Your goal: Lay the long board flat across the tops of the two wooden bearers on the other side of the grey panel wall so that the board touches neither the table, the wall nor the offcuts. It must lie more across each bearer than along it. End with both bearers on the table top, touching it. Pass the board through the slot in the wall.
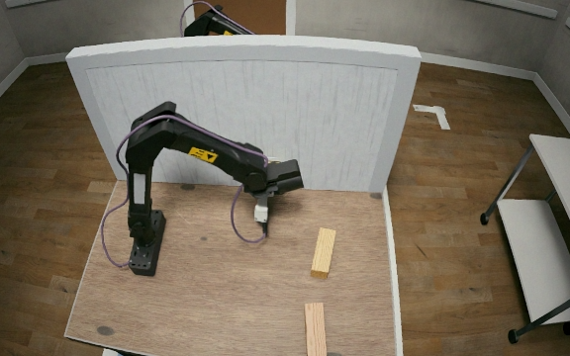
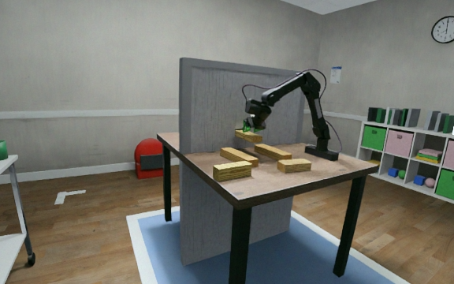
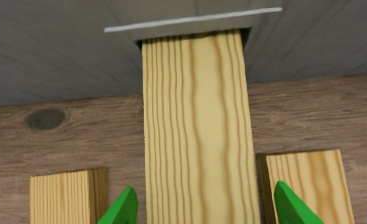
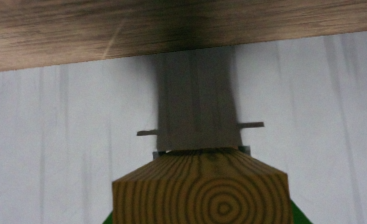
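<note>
The long board is 7 cm to the right of my left hand and 3 cm below it.
</note>
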